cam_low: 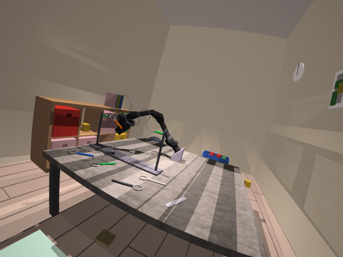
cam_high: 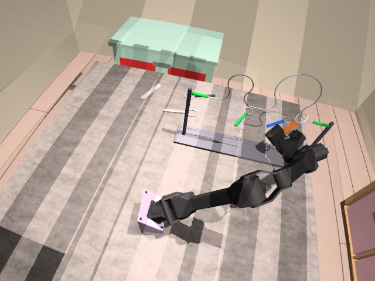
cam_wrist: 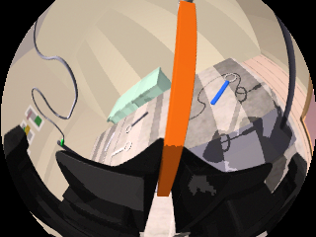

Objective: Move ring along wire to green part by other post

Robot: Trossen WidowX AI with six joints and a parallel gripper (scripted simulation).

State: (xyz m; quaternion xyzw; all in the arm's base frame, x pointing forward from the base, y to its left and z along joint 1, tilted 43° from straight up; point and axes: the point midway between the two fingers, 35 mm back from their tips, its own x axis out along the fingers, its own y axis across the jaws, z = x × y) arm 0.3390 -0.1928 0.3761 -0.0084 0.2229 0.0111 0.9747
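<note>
The ring with orange handle lies 10 mm ahead of my gripper tip, 60 mm to the right of it and 60 mm above it. The rest, counted from my gripper tip: flat white strip (300 mm ahead, 600 mm to the left, 180 mm below).
</note>
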